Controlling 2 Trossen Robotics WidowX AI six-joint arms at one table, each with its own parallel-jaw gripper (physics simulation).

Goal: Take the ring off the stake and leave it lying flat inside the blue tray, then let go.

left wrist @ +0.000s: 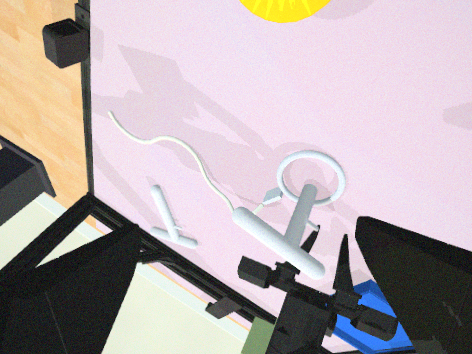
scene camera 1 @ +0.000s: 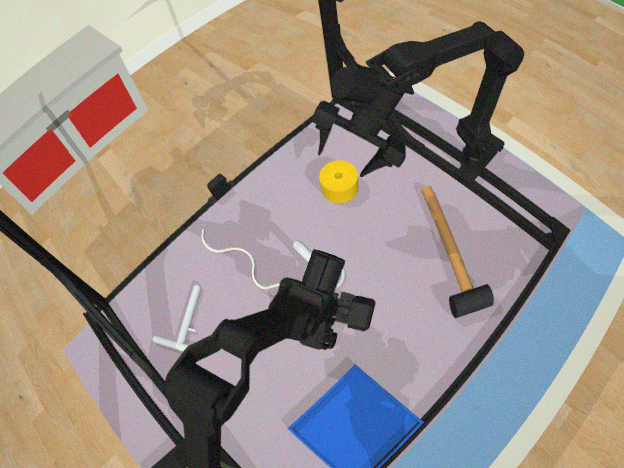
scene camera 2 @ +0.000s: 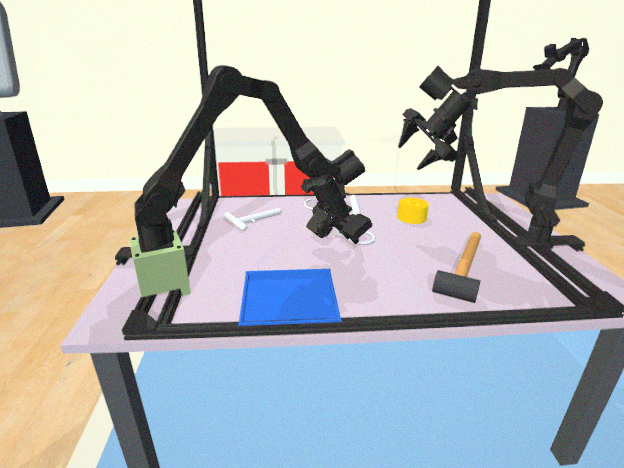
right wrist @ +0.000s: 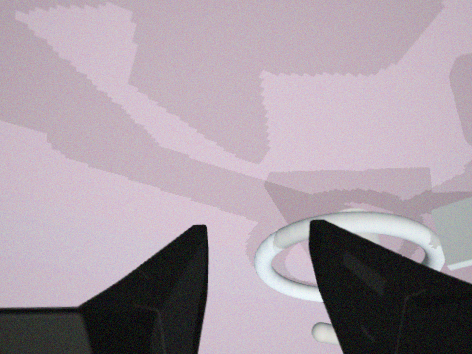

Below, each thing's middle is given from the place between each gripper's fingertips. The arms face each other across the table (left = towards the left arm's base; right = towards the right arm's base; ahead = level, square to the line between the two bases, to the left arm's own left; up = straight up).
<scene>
Right now my right hand is 60 mm past the ring (right wrist: 439, 248), 30 mm to the right of it and 10 mm above it. Also, from my right hand: blue tray (scene camera 1: 356, 415) (200 mm to the right, 200 mm ahead, 20 mm below); hammer (scene camera 1: 470, 300) (230 mm to the left, 150 mm ahead); stake crossbar (left wrist: 243, 217) (70 mm above, 60 mm behind, 20 mm to the left).
The stake crossbar lies 40 mm ahead of my left hand, 160 mm to the right of it and 110 mm below it. Round my left hand: hammer: 250 mm ahead, 50 mm to the left, 190 mm below; yellow cylinder (scene camera 1: 339, 180): 60 mm behind, 70 mm to the left, 190 mm below; ring: 40 mm ahead, 150 mm to the right, 200 mm below.
</scene>
